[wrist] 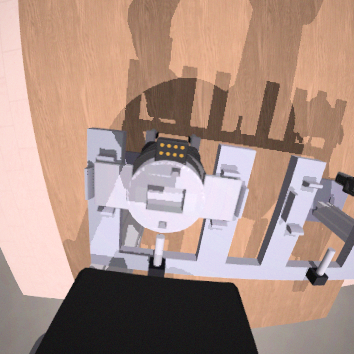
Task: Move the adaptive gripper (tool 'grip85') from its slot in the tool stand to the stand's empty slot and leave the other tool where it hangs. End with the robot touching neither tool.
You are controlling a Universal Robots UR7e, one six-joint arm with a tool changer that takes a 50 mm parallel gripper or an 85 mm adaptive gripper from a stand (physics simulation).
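Frame: origin at the arm's base, x ahead, y left, z up, level; millimetres.
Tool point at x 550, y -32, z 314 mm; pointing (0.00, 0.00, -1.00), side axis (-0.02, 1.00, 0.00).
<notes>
Pixels of each thing's top centre, then the offset from my tool point to it. "spot": a spot on its surface instead. Level surfaces: height alone.
- rail, surface spot: (301, 170) spot: dx -37, dy +116, dz -136 mm
- grey part, surface spot: (346, 183) spot: dx -9, dy +286, dz -243 mm
- second white pin, surface spot: (326, 261) spot: dx +51, dy +178, dz -123 mm
- wooden table top, its level: dz -418 mm
The adaptive gripper (173, 137) hangs in the left slot of the grey tool stand (240, 271). Its pale round coupling plate faces up uncovered, its side wings rest on the stand's rails, and its two fingertips stand apart beyond the gold contacts. The arm's black wrist end (150, 312) is at the bottom of the view, apart from the coupling plate. To the right, another rail (301, 170) of the stand has no wing resting on it. A black and grey part (346, 183) shows at the right edge; whether it belongs to the other tool I cannot tell.
A white pin (159, 250) on a black block stands at the front of the left slot, and a second white pin (326, 261) stands farther right. The wooden table top (65, 60) carries shadows of the stand and arm. A pale floor lies at the left.
</notes>
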